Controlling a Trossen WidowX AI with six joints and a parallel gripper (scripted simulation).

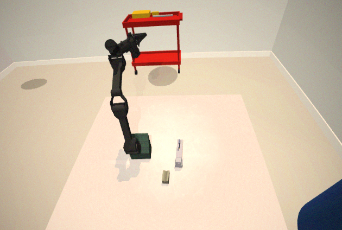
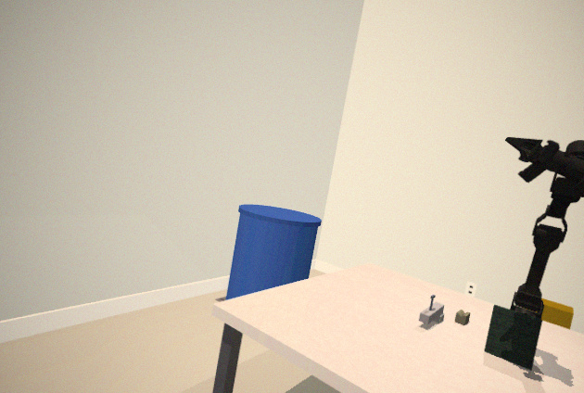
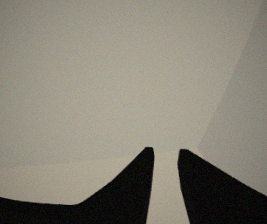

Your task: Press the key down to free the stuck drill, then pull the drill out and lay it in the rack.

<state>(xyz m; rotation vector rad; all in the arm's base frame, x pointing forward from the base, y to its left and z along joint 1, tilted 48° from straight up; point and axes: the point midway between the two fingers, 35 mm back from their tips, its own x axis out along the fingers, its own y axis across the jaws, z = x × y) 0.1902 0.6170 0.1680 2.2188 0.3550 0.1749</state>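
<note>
The dark blue key lies 62 cm below my gripper tip, 31 cm to the right of it and 12 cm ahead of it. The rest, counted from my gripper tip: olive rack: 69 cm below, 49 cm to the right, 1 cm ahead; grey block: 67 cm below, 34 cm to the right, 12 cm ahead; tan drill: 66 cm below, 36 cm to the right, 11 cm ahead.
</note>
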